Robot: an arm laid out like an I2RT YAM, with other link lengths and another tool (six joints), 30 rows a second.
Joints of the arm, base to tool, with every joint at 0 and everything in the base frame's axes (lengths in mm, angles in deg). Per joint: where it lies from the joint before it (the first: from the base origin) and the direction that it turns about. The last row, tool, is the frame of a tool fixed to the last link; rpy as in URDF.
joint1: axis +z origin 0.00 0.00 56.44
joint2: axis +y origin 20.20 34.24 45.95
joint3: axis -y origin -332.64 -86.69 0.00
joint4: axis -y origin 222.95 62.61 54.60
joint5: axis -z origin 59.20 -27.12 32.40
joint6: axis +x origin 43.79 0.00 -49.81
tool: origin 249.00 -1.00 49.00 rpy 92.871 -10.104 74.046
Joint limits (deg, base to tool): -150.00..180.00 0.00..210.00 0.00..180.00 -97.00..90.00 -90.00..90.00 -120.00..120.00
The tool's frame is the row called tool.
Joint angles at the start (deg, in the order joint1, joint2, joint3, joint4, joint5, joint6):
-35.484 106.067 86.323 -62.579 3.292 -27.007
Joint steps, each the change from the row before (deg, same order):
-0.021 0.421 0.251 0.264 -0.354 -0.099
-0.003 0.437 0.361 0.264 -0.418 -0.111
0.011 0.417 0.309 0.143 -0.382 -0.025
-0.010 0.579 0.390 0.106 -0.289 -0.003
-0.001 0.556 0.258 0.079 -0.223 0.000
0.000 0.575 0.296 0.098 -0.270 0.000
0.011 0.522 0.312 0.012 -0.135 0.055
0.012 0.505 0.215 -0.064 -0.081 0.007
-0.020 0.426 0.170 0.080 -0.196 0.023
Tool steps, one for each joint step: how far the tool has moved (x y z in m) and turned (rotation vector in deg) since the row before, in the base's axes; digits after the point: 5 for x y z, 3 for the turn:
0.00329 -0.00021 -0.00122 0.223 -0.268 0.125
0.00412 -0.00023 -0.00074 0.219 -0.380 0.164
0.00320 0.00025 -0.00104 0.285 -0.245 0.089
0.00294 -0.00037 -0.00182 0.281 -0.098 0.033
0.00196 -0.00001 -0.00243 0.307 0.050 0.029
0.00237 0.00001 -0.00235 0.323 -0.008 0.036
0.00171 -0.00032 -0.00205 0.229 0.078 -0.026
0.00067 0.00014 -0.00256 0.272 0.241 0.015
0.00140 0.00003 -0.00203 0.263 0.028 -0.019

